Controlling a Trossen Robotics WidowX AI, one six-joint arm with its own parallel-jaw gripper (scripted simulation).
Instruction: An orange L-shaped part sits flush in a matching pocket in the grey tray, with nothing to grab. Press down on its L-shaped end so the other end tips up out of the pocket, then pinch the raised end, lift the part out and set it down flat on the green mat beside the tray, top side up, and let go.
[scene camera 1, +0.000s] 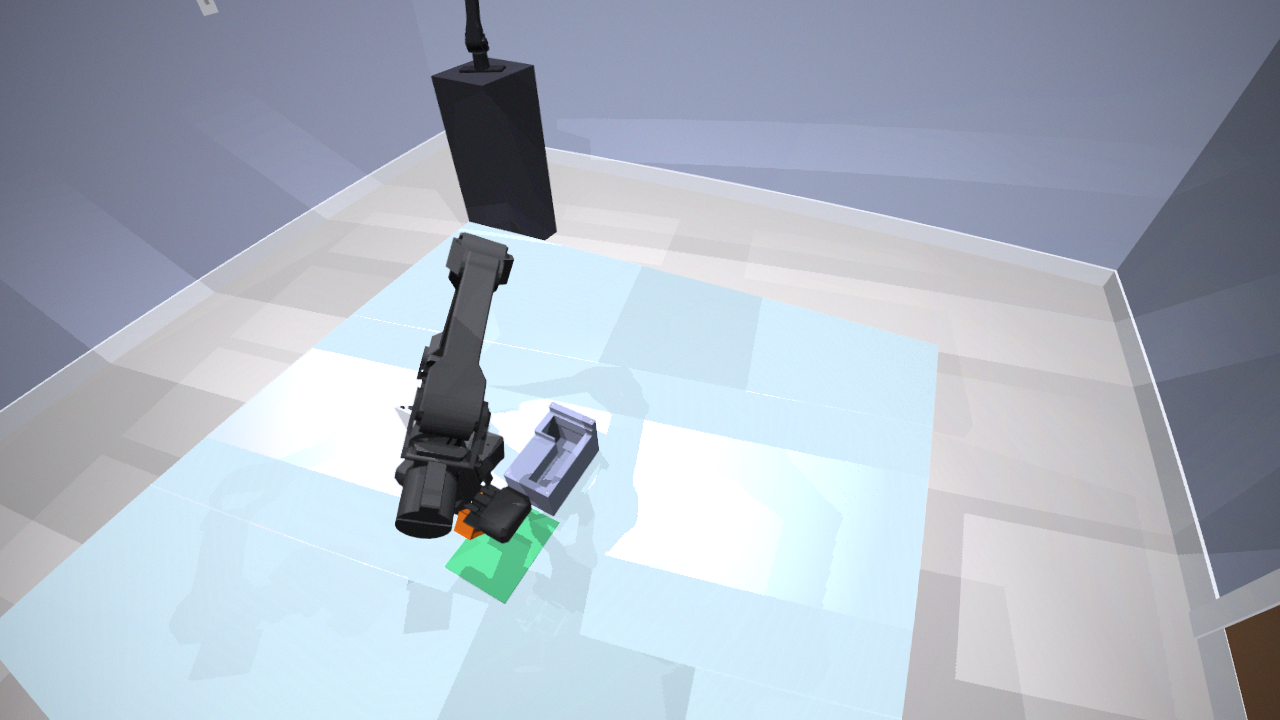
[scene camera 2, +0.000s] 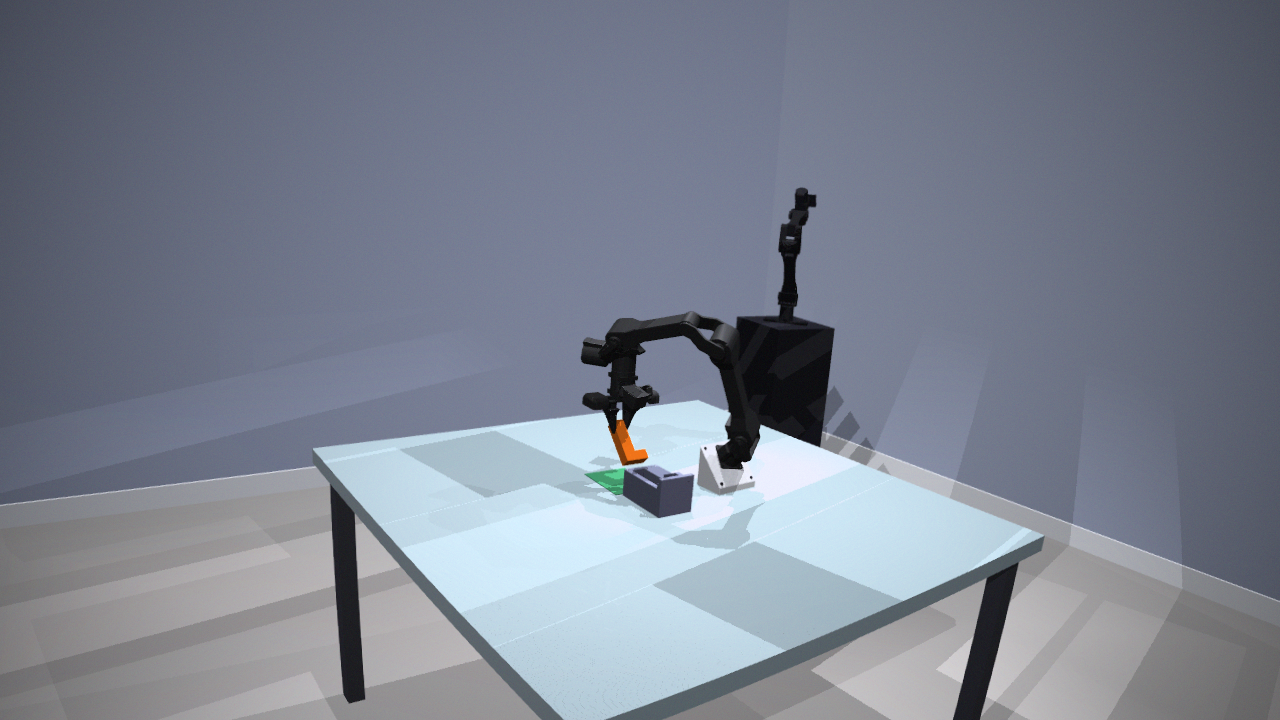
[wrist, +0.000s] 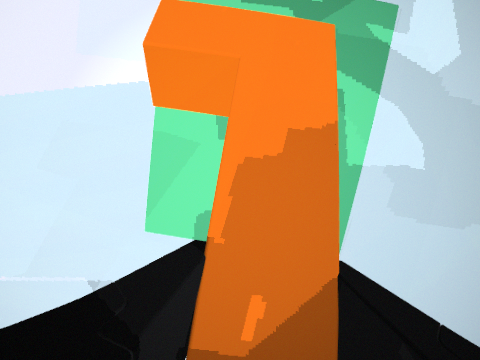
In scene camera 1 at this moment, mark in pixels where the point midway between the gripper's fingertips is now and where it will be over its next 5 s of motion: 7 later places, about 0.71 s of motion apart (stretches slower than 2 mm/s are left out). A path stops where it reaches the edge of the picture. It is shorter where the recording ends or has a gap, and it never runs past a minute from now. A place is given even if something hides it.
My gripper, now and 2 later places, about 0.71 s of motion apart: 476, 520; 483, 531; 482, 527
